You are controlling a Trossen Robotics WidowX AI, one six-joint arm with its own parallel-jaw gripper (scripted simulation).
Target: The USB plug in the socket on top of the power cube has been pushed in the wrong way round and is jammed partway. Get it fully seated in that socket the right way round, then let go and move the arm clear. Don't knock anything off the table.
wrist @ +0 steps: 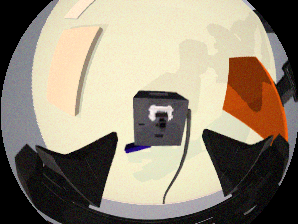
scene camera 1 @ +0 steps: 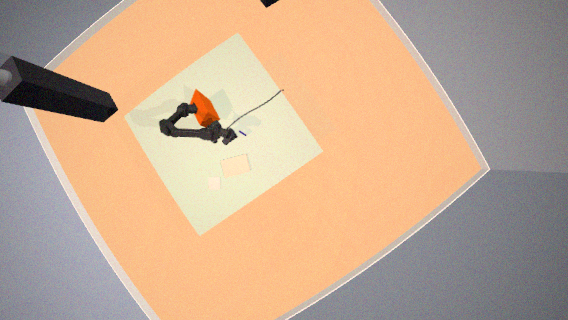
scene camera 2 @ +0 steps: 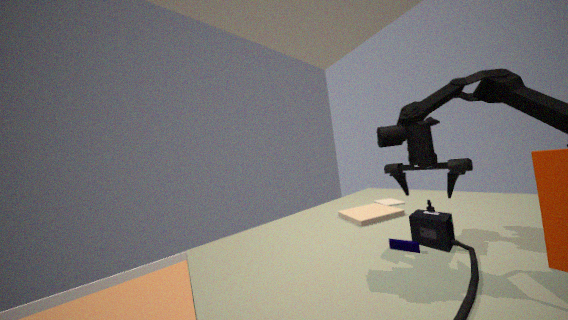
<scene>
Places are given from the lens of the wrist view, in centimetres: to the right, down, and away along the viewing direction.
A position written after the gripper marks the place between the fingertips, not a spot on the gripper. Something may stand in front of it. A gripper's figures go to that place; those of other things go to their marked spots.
gripper (wrist: 162,135): 1, 2, 10
tan board (wrist: 72,54): -18, -14, 15
power cube (wrist: 146,132): 0, 3, 15
The marked spots on the power cube and the tan board are 24 cm apart.
</scene>
